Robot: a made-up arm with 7 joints. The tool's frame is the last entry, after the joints.
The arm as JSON. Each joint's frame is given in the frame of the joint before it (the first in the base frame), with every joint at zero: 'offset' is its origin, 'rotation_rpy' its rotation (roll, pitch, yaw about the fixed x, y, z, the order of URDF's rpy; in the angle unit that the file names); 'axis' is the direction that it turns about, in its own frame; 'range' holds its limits. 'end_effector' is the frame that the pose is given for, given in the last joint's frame.
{
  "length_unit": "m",
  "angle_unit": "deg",
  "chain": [
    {
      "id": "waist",
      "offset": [
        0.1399,
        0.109,
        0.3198
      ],
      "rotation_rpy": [
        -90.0,
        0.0,
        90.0
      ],
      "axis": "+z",
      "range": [
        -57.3,
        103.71
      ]
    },
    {
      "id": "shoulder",
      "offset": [
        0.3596,
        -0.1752,
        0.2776
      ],
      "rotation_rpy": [
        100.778,
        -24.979,
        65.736
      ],
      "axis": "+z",
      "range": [
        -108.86,
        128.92
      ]
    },
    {
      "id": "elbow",
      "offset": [
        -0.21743,
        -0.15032,
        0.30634
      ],
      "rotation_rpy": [
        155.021,
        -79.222,
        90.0
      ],
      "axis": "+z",
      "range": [
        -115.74,
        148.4
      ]
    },
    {
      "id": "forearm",
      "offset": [
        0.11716,
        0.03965,
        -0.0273
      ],
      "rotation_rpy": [
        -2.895,
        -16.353,
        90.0
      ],
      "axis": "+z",
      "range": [
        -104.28,
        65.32
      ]
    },
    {
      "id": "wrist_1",
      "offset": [
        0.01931,
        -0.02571,
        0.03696
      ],
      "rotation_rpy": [
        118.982,
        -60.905,
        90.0
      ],
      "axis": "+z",
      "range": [
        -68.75,
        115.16
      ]
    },
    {
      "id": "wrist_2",
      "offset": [
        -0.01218,
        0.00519,
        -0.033
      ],
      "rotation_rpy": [
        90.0,
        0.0,
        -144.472
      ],
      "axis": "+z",
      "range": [
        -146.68,
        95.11
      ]
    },
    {
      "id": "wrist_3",
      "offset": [
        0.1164,
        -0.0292,
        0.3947
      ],
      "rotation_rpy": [
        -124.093,
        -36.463,
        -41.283
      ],
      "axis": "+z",
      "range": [
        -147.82,
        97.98
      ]
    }
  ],
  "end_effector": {
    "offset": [
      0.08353,
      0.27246,
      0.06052
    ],
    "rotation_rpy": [
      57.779,
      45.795,
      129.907
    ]
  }
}
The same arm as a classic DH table. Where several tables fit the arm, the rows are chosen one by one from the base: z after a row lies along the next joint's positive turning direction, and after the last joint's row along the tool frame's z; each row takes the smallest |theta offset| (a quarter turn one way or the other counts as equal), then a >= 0, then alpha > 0; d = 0 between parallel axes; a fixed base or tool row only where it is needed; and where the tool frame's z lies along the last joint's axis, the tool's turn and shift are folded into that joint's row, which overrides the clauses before.
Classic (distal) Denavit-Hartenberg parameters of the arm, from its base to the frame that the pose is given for. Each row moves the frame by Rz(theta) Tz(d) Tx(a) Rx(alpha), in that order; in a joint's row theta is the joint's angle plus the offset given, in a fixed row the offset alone. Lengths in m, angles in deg.
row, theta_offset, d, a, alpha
base (fixed), 90, 0.3198, 0.109, -90
waist, 70.33, 0.2061, -0.0439, 99.76
shoulder, 0, 0.6704, -0.132, -99.76
elbow, 75.22, -0.0593, -0.1083, -16.6
forearm, 35.59, -0.1706, -0.0316, 103.63
wrist_1, -80.43, -0.0266, 0.0069, 90
wrist_2, -63.2, 0.4518, 0.0785, -116.8
wrist_3, -67.52, 0.0494, -0.0433, -68.18
tool (fixed), 129.45, 0.3034, 0, 0
Joint limits (deg, base to tool): -57.3..103.71 -108.86..128.92 -115.74..148.4 -104.28..65.32 -68.75..115.16 -146.68..95.11 -147.82..97.98

